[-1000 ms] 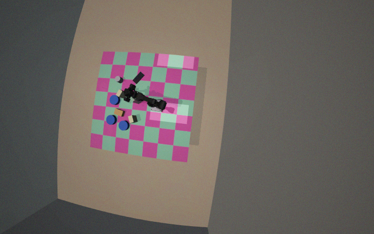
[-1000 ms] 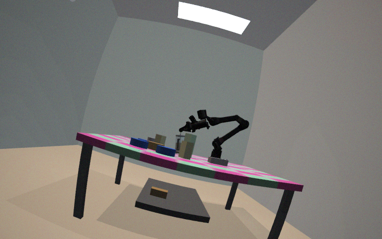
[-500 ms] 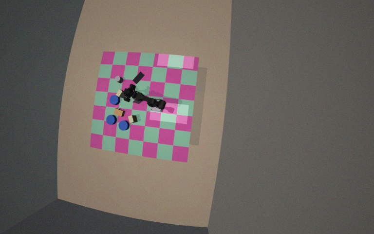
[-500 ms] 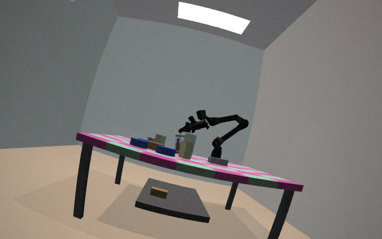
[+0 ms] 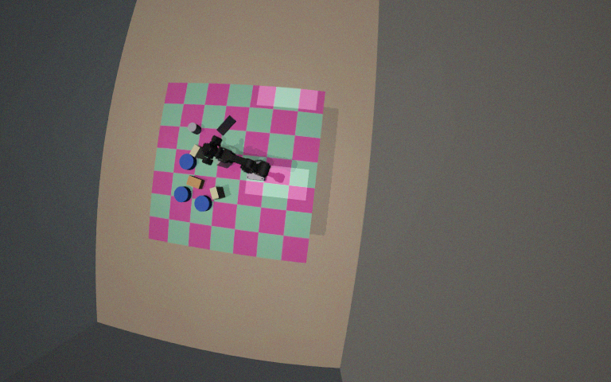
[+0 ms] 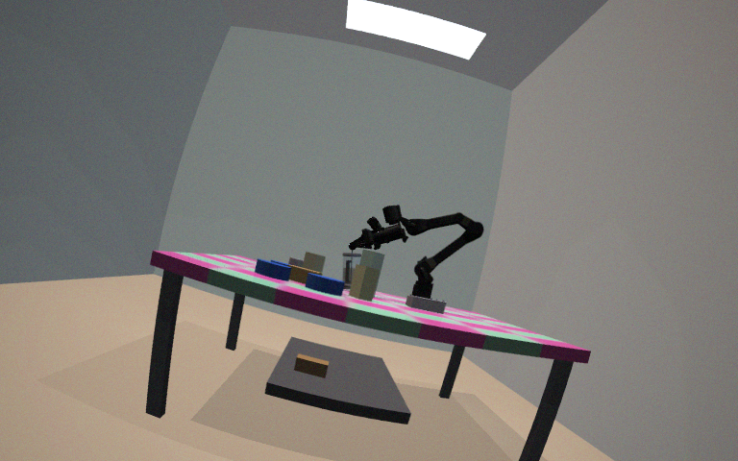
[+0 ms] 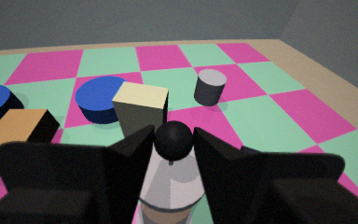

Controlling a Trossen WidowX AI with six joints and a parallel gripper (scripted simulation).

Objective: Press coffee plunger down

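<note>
Now: the coffee press 90 mm below my gripper tip and 20 mm behind it. From my gripper tip the other things lie so: dark platform: 500 mm below, 150 mm to the left, 30 mm behind; grey cylinder: 200 mm to the right, 170 mm ahead, 140 mm below; flat black slab: 210 mm to the right, 170 mm below, 70 mm behind.
</note>
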